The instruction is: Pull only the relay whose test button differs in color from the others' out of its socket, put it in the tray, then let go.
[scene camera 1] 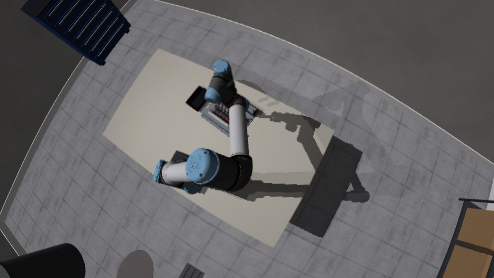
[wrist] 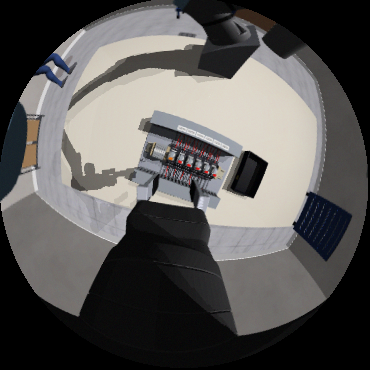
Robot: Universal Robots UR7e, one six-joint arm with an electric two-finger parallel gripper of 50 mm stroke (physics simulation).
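Frame: origin at the arm's base, x right, y ahead, z up, level; centimetres.
Seen in the pictures: gripper, fingertip midpoint: (wrist: 174, 182); arm's base at its link origin: (wrist: 229, 36).
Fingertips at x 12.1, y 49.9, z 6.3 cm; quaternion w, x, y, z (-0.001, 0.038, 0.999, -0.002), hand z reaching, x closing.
Observation:
Offsets run from my fingertips to a thing's top centre. Level surfaces: height alone.
In the wrist view, a row of several relays sits in sockets across the grey panel (wrist: 175, 120) (scene camera 1: 215, 120). The leftmost relay {dz -15.9, dx +1.9, dy -3.3 cm} (wrist: 171, 156) has an orange test button. The other buttons look red, such as on the relay beside it {dz -15.9, dx -0.8, dy -2.5 cm} (wrist: 180, 160) and the rightmost relay {dz -15.9, dx -11.8, dy +0.4 cm} (wrist: 214, 172). The black tray {dz -19.3, dx -28.8, dy +0.4 cm} (wrist: 260, 175) (scene camera 1: 191, 104) stands beside the relay row's right end and looks empty. My gripper (wrist: 174, 182) is open with nothing between its fingers, above the panel's near edge. In scene camera 1 the arm hides the gripper and part of the panel.
A metallic block {dz -18.1, dx +6.8, dy -4.6 cm} (wrist: 156, 150) sits on the panel left of the relays. Grey slotted ducts run along the panel's two long sides. The arm's dark base block (wrist: 227, 60) stands on the pale table {dz -22.8 cm} (wrist: 115, 150) (scene camera 1: 135, 110) across from the gripper. A blue slatted unit (wrist: 324, 225) (scene camera 1: 77, 30) stands off the table.

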